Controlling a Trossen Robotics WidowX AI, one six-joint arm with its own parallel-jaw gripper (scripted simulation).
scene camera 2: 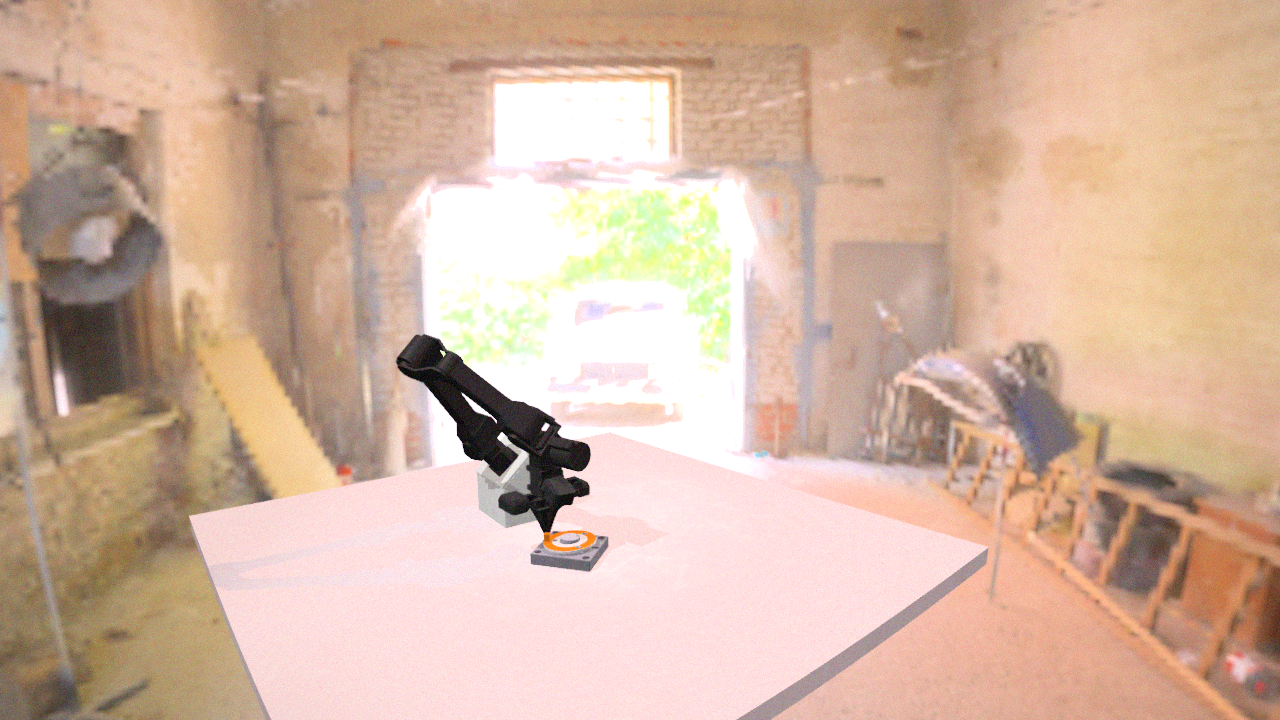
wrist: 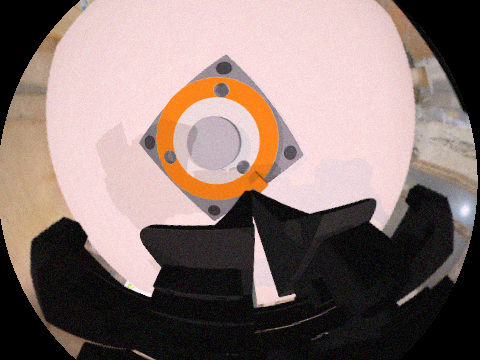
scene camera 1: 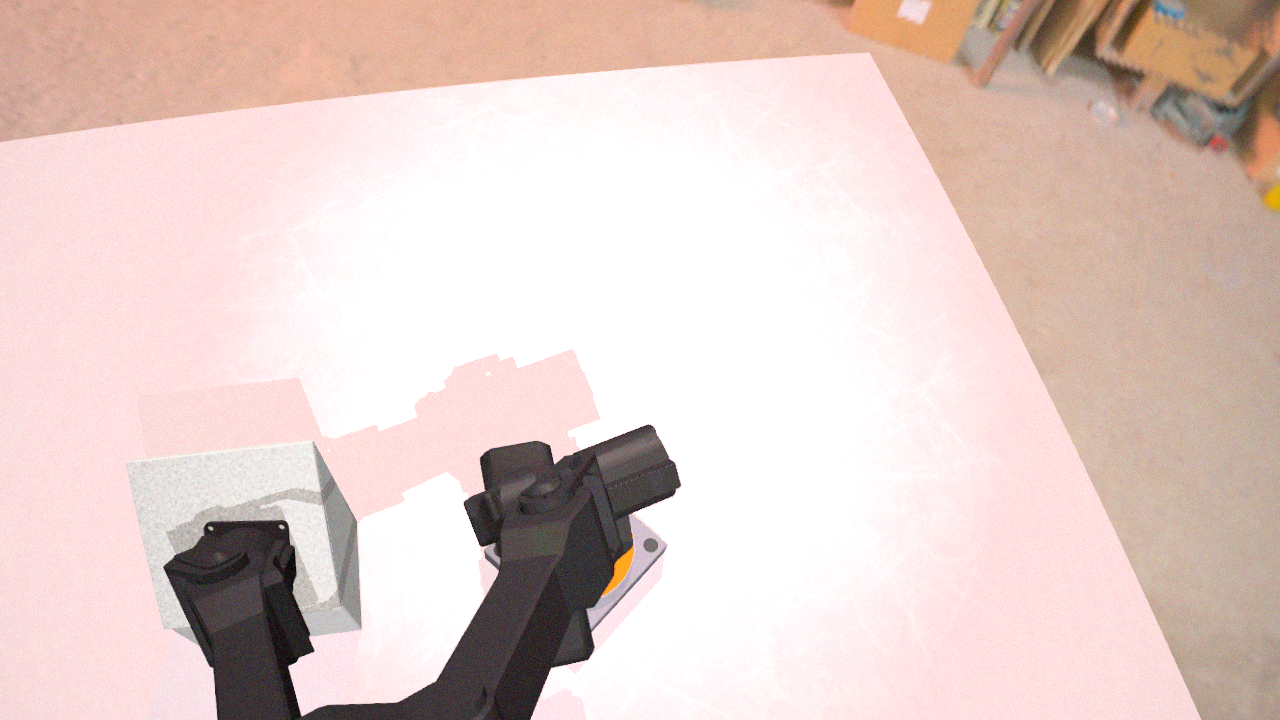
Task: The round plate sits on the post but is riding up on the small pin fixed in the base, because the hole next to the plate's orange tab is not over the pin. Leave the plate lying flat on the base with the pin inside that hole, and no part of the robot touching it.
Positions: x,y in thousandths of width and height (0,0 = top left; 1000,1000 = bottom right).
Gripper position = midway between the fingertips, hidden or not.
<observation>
my gripper: scene camera 2 427,742; wrist 520,543; scene camera 1 417,805
</observation>
